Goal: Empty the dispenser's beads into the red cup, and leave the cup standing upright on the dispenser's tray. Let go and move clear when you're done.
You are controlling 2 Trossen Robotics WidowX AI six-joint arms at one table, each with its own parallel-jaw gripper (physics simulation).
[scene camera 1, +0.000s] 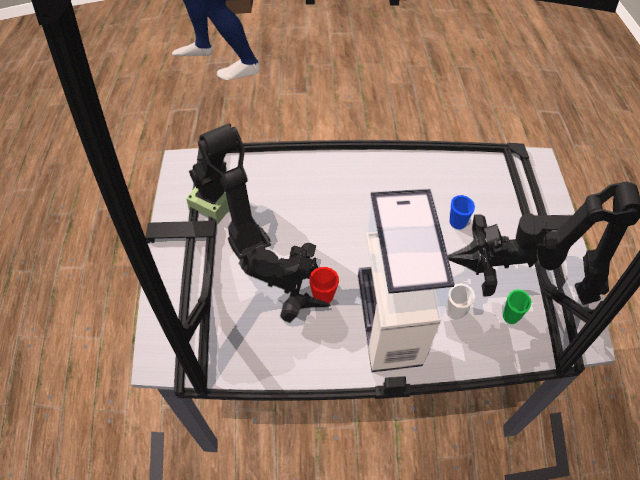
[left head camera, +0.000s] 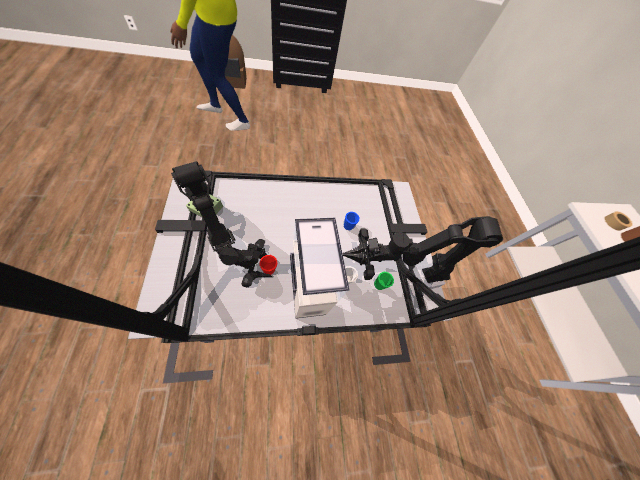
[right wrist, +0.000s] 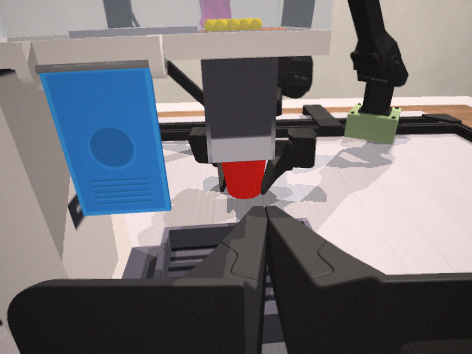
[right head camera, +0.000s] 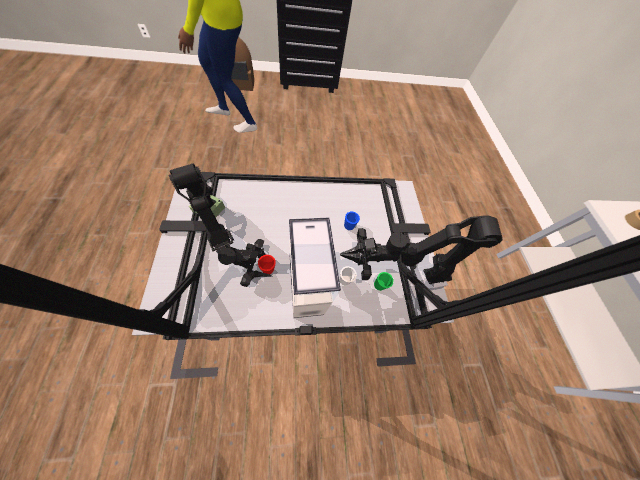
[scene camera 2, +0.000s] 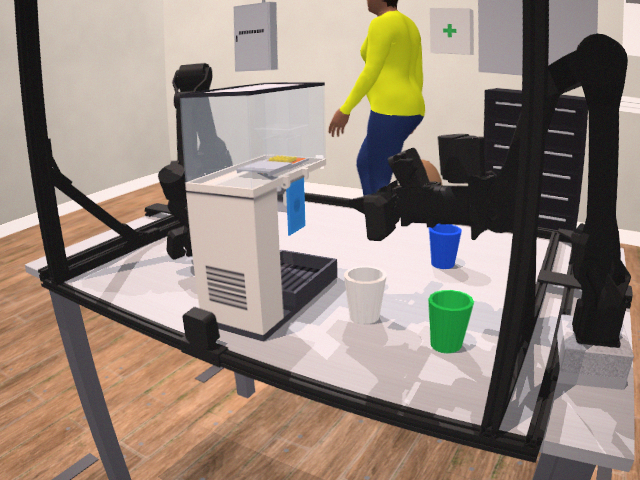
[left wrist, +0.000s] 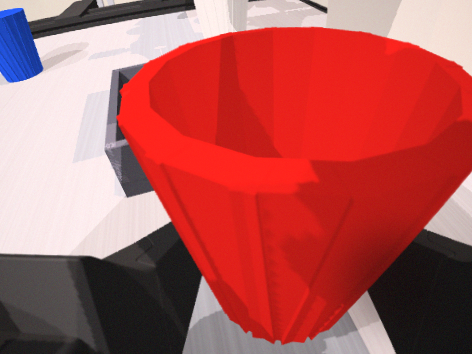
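Seen in the pictures: left gripper, fingertip midpoint: (scene camera 1: 332,295) (left head camera: 274,269) (right wrist: 241,191) (right head camera: 273,269); right gripper, fingertip midpoint: (right wrist: 264,217) (right head camera: 340,254) (scene camera 2: 350,202); left arm's base at its link origin: (scene camera 1: 211,191) (right wrist: 375,110); right arm's base at its link origin: (scene camera 1: 587,292) (left head camera: 431,274) (right head camera: 432,275) (scene camera 2: 596,334).
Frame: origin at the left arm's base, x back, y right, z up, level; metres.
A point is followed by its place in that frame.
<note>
The red cup (left head camera: 268,264) @[x -0.389, y 0.101, z -0.015 m] (right head camera: 266,264) @[x -0.385, y 0.104, z -0.014 m] (scene camera 1: 324,285) @[x -0.392, y 0.096, z -0.011 m] (left wrist: 300,215) (right wrist: 243,179) @[x -0.423, y 0.102, z 0.004 m] is upright, left of the dispenser (left head camera: 313,305) @[x -0.622, y 0.199, z 0.153 m] (scene camera 1: 403,343) @[x -0.630, y 0.195, z 0.089 m] (scene camera 2: 227,232) @[x -0.644, y 0.185, z 0.113 m]. My left gripper (scene camera 1: 321,287) is shut on its sides, seemingly just above the table. The dispenser hides the cup in scene camera 2. The tray (scene camera 2: 315,279) @[x -0.587, y 0.017, z -0.021 m] (left wrist: 132,170) @[x -0.443, y 0.020, z -0.033 m] (right wrist: 200,235) @[x -0.511, y 0.108, z -0.026 m] is dark and slotted; no cup stands on it. Yellow beads (scene camera 2: 283,158) @[x -0.539, y 0.046, z 0.184 m] (right wrist: 233,24) @[x -0.551, y 0.035, z 0.182 m] lie in the clear hopper, above a dark chute (right wrist: 240,105) @[x -0.552, y 0.031, z 0.136 m]. My right gripper (left head camera: 345,253) @[x -0.633, y -0.024, z 0.120 m] (right head camera: 342,253) @[x -0.633, y -0.024, z 0.120 m] (scene camera 1: 450,257) @[x -0.633, y -0.024, z 0.120 m] (right wrist: 264,217) @[x -0.633, y -0.024, z 0.120 m] is shut and empty, facing the dispenser's right side.
A blue panel (scene camera 2: 295,206) @[x -0.627, y 0.069, z 0.127 m] (right wrist: 110,140) @[x -0.625, y 0.065, z 0.132 m] hangs under the hopper. A white cup (scene camera 1: 460,301) @[x -0.697, y -0.032, z -0.035 m] (scene camera 2: 364,295) @[x -0.720, y 0.005, z 0.001 m], a green cup (scene camera 1: 516,306) @[x -0.838, y -0.086, z -0.034 m] (scene camera 2: 449,321) @[x -0.858, y -0.045, z 0.004 m] and a blue cup (scene camera 1: 461,211) @[x -0.598, y -0.287, z -0.029 m] (scene camera 2: 444,246) @[x -0.622, y -0.246, z -0.003 m] stand right of the dispenser. A black frame (scene camera 1: 361,146) @[x -0.256, y -0.372, z -0.039 m] edges the table.
</note>
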